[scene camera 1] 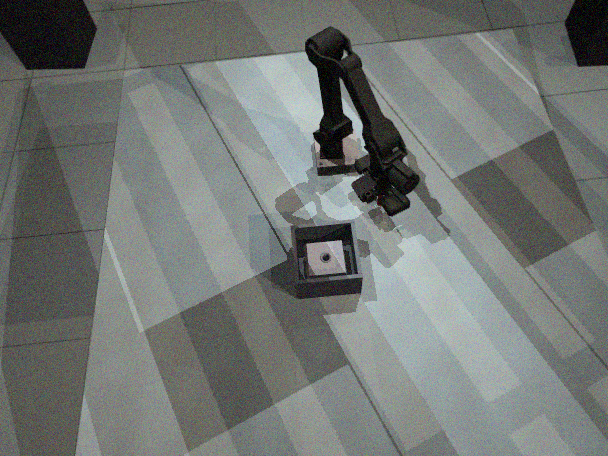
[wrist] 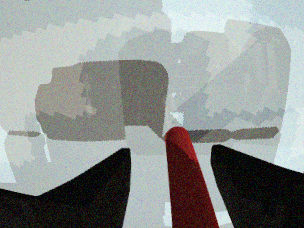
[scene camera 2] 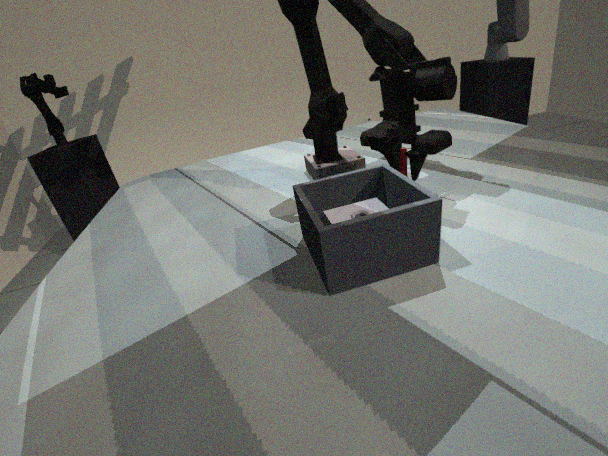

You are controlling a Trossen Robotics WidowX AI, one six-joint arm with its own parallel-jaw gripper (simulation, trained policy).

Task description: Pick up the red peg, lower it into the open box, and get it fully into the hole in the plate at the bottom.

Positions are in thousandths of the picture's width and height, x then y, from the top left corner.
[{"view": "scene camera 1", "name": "gripper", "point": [627, 442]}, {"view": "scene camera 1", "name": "box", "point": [578, 622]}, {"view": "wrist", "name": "gripper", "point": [564, 682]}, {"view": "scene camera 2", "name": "gripper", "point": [669, 391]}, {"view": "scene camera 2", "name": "box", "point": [669, 521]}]
